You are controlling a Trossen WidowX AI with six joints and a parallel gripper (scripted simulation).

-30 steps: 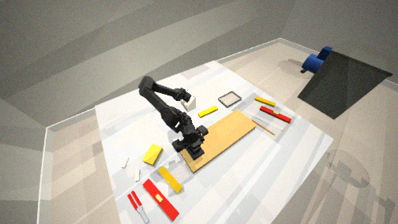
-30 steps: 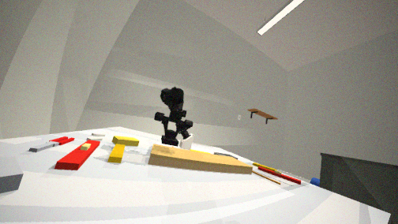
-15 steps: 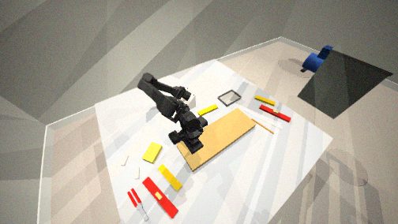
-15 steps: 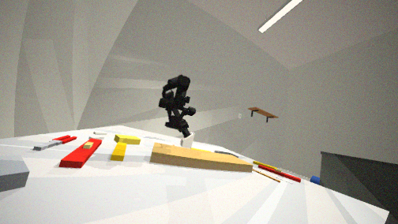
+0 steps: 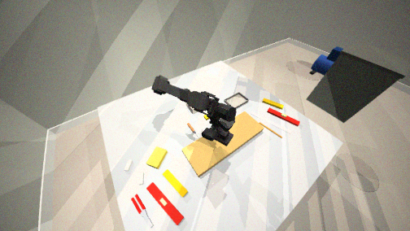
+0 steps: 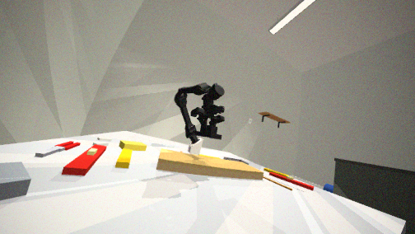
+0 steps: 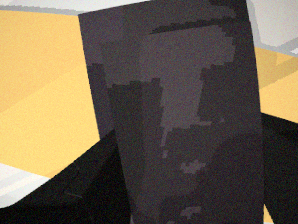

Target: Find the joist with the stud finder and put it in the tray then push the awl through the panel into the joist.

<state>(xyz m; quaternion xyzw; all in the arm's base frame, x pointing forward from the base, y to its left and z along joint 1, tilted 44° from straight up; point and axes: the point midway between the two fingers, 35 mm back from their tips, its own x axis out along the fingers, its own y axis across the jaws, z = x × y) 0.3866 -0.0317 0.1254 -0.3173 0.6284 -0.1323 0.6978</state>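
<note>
My gripper tip is now 2 cm below the stud finder, 2 cm past it and 1 cm to the left of it. From my gripper tip the other things lie so: awl: 20 cm behind, 17 cm below, 4 cm to the right; then orange pencil: 37 cm to the left, 17 cm below, 14 cm ahead; then grey-framed tray: 40 cm to the left, 20 cm behind, 16 cm below.
</note>
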